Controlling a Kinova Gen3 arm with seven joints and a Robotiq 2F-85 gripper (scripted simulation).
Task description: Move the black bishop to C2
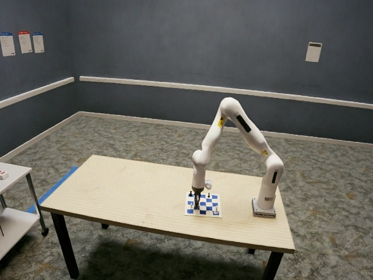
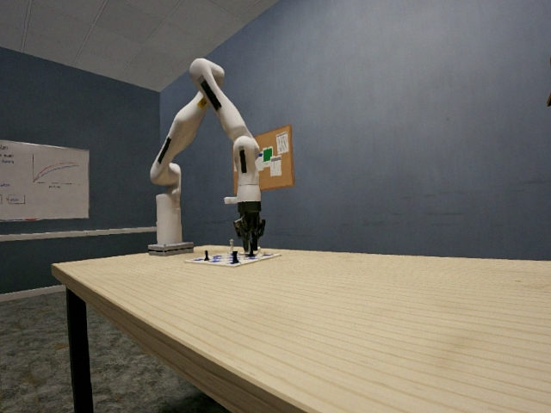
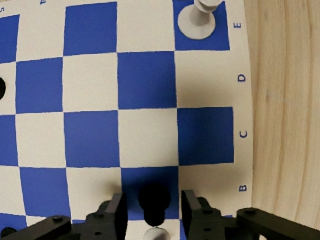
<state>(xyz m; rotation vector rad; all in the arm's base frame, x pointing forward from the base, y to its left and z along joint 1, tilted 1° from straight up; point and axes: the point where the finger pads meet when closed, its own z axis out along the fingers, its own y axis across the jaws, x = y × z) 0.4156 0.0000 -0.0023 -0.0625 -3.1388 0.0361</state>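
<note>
My gripper is now 3 cm short of the white pawn and 2 cm above it. From my hand the other things lie so: black piece (9 cm behind, 11 cm to the right, 2 cm below); chessboard (4 cm behind, 4 cm to the right, 4 cm below); white chess piece (12 cm behind, 4 cm to the left, 1 cm below).
</note>
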